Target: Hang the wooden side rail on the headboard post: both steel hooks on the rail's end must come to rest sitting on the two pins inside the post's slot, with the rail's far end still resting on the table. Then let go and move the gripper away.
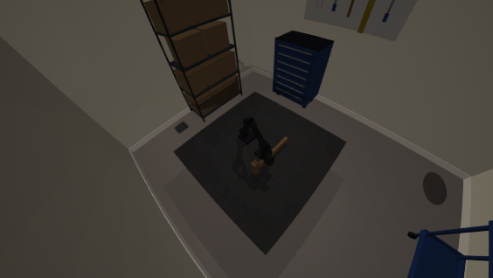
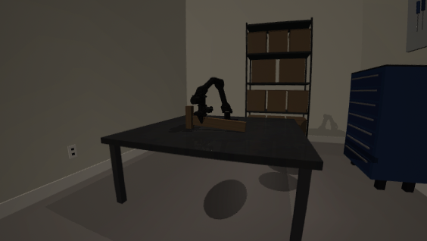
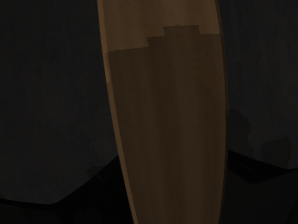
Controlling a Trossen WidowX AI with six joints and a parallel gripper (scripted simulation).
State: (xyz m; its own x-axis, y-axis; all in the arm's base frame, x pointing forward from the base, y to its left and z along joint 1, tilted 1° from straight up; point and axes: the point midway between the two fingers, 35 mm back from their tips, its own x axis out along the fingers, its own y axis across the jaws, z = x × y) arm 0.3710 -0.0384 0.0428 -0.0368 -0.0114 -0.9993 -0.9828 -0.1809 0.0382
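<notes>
My gripper tip is now 11 cm to the left of the headboard post, 4 cm below it and 2 cm short of it.
</notes>
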